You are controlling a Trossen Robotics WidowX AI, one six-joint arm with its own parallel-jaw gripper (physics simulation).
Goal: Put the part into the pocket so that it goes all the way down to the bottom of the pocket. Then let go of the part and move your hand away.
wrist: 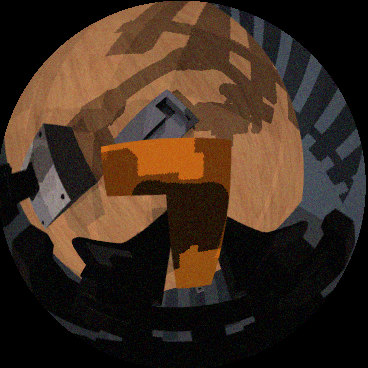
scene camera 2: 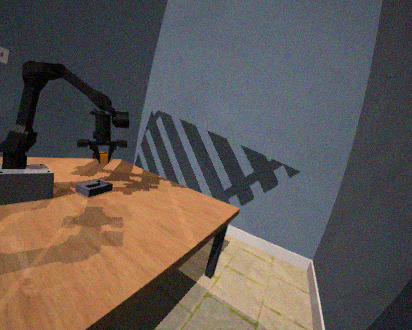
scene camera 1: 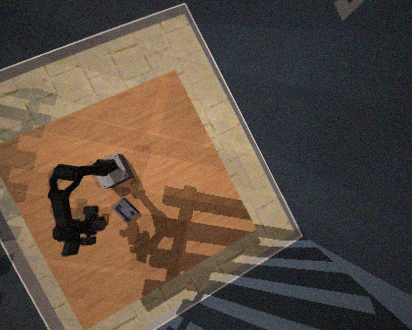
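Seen in the pictures: gripper, fingertip midpoint: (wrist: 188,212) (scene camera 2: 104,163); arm's base, origin of the base link: (wrist: 30,181) (scene camera 2: 13,167) (scene camera 1: 110,165).
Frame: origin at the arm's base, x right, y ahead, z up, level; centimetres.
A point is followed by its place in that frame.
Note:
An orange L-shaped part (scene camera 1: 106,219) @[z 9.2, x 10.1, y 27.9 cm] (scene camera 2: 103,158) @[z 9.1, x 20.7, y 25.2 cm] (wrist: 167,157) @[z 9.8, x 10.8, y 28.1 cm] is held between the fingers of my gripper (scene camera 2: 103,154) (wrist: 188,212) @[z 6.0, x 16.3, y 27.7 cm]. The gripper is shut on it and points down, with the part well above the table. A small grey block with the pocket (scene camera 1: 119,205) @[z -10.0, x 9.5, y 24.3 cm] (scene camera 2: 89,191) @[z -7.8, x 12.8, y 24.1 cm] (wrist: 134,126) @[z -6.9, x 4.5, y 25.6 cm] lies flat on the table. In scene camera 1 it is right beside the part; in the wrist view it shows beyond the part's long edge, which hides some of the block and its pocket. The part is apart from the block.
The arm's grey base box (scene camera 1: 122,175) @[z -0.4, x -3.6, y 8.2 cm] (scene camera 2: 30,190) @[z -6.2, x 9.9, y 4.2 cm] (wrist: 47,192) @[z 0.2, x 5.4, y 5.7 cm] stands on the wooden table (scene camera 1: 150,110) @[z -10.5, x -34.9, y -26.9 cm] (scene camera 2: 165,225) @[z -10.5, x 48.5, y 38.1 cm], not far from the pocket block. Shadows of the arm and of bars fall across the table and the wall (scene camera 2: 260,90).

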